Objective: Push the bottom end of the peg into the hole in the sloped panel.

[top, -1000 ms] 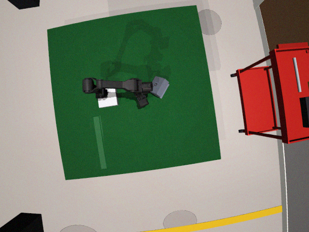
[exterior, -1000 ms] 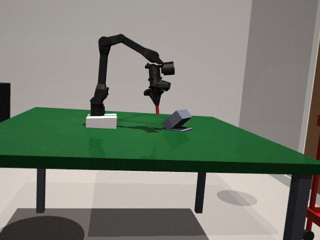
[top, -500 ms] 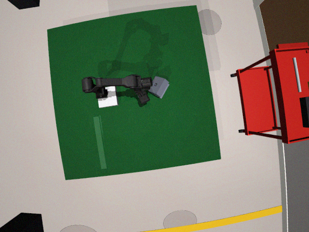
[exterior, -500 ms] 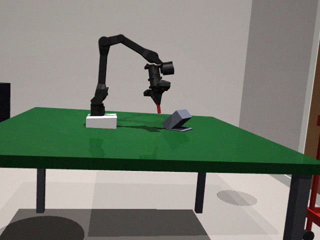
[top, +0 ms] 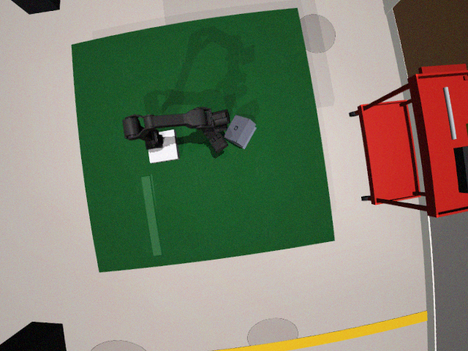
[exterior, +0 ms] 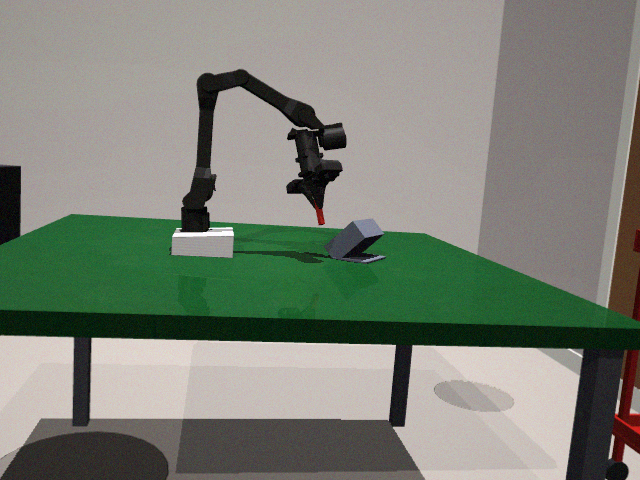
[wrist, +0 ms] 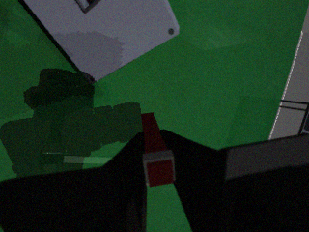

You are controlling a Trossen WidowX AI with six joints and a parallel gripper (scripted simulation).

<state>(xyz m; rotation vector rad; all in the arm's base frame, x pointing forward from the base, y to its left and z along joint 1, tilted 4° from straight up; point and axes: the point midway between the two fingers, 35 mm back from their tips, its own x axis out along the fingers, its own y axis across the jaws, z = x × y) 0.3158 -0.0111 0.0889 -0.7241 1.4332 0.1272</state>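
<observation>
My gripper tip is 100 mm short of the grey sloped panel, 80 mm above it and 60 mm to the right of it. From my gripper tip the other things lie so: red square peg 10 mm above.
</observation>
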